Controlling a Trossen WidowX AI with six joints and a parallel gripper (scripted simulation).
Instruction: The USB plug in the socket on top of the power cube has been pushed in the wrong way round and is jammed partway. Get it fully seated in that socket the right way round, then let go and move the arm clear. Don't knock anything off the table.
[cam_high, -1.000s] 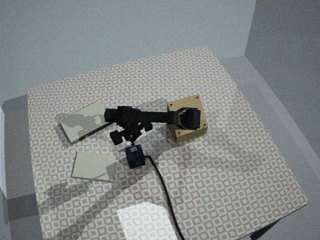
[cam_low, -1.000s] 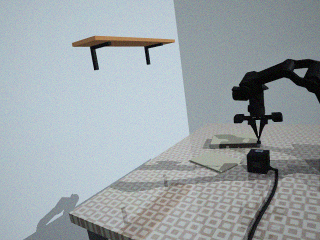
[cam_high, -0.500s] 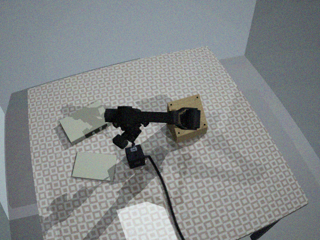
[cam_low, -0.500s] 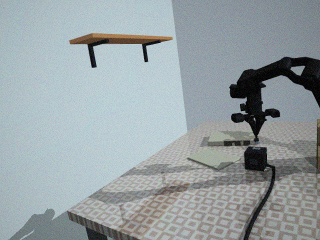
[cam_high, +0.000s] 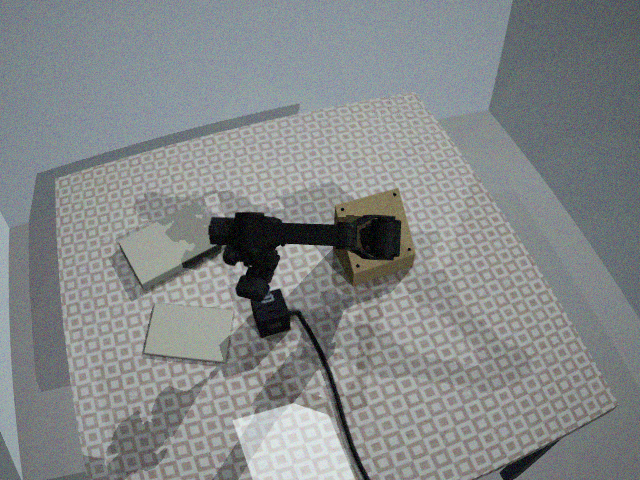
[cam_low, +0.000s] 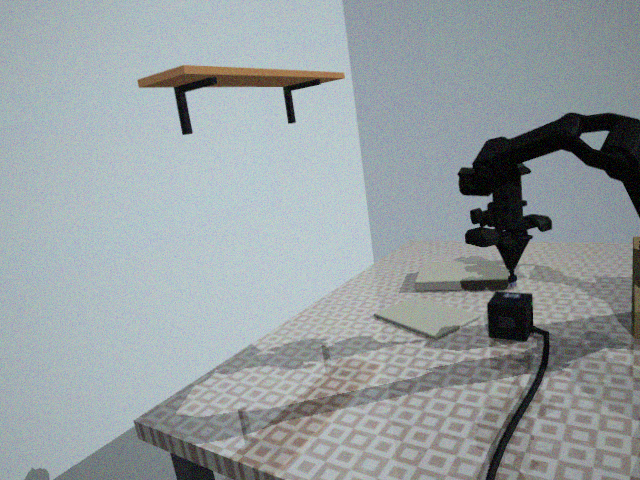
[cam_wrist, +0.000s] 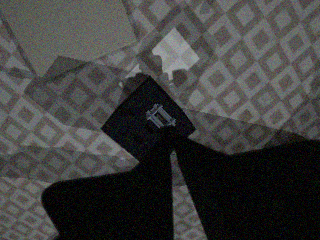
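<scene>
Now: the USB plug 20 mm below my gripper tip. From my gripper tip the other things lie so: USB socket: 70 mm below; pale sheet: 210 mm ahead, 10 mm to the right, 130 mm below.
</scene>
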